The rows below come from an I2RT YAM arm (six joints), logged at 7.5 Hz.
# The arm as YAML. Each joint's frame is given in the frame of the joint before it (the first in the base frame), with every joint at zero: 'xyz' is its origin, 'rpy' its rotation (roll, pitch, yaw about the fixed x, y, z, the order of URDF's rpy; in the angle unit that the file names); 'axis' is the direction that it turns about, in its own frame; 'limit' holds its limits. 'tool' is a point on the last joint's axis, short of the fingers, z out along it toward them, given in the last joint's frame.
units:
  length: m
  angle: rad
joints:
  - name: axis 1
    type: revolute
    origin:
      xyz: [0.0, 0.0, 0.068]
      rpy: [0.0, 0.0, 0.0]
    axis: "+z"
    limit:
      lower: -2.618
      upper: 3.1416
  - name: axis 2
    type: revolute
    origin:
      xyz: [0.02, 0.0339, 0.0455]
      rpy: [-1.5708, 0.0, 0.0]
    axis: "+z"
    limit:
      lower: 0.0
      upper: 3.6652
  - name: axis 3
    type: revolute
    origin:
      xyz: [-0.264, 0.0, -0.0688]
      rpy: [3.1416, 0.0, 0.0]
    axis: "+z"
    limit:
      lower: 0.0
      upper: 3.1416
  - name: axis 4
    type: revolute
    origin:
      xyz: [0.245, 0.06, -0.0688]
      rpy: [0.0, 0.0, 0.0]
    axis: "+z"
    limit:
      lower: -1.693
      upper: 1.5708
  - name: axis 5
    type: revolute
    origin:
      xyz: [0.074, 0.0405, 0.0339]
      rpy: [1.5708, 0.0, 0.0]
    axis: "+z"
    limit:
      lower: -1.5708
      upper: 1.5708
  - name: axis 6
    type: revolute
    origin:
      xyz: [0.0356, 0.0, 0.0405]
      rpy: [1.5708, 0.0, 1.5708]
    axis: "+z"
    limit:
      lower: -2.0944
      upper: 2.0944
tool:
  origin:
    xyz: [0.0, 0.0, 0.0]
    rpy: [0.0, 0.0, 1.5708]
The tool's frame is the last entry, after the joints.
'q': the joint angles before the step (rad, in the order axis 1, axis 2, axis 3, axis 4, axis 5, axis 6). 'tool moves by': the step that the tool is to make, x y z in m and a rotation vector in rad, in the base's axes. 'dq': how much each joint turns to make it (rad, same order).
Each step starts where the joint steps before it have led.
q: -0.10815, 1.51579, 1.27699, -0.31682, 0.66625, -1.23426
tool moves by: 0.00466, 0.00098, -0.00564, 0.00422, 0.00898, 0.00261
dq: 0.00420, 0.01946, 0.00037, 0.00689, -0.00038, 0.00457
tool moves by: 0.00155, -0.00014, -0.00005, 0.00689, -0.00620, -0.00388
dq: 0.00000, 0.00608, 0.00610, -0.00117, -0.00076, 0.01069
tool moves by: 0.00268, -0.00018, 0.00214, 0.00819, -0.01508, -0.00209
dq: 0.00001, 0.00842, 0.01450, 0.00078, -0.00343, 0.01183
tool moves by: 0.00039, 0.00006, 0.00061, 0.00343, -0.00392, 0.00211
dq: -0.00002, 0.00077, 0.00269, -0.00001, -0.00384, 0.00266
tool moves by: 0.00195, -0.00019, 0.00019, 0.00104, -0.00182, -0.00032
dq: 0.00001, 0.00723, 0.00762, 0.00039, -0.00037, 0.00153
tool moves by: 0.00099, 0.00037, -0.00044, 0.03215, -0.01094, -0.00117
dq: -0.00002, 0.00534, 0.00915, -0.01793, -0.01680, 0.03585
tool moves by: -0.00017, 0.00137, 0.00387, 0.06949, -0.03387, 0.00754
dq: 0.00002, -0.00113, 0.02098, -0.03586, -0.04614, 0.06943
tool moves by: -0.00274, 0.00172, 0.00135, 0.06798, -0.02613, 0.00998
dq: -0.00001, -0.01032, 0.00230, -0.02750, -0.04769, 0.06257
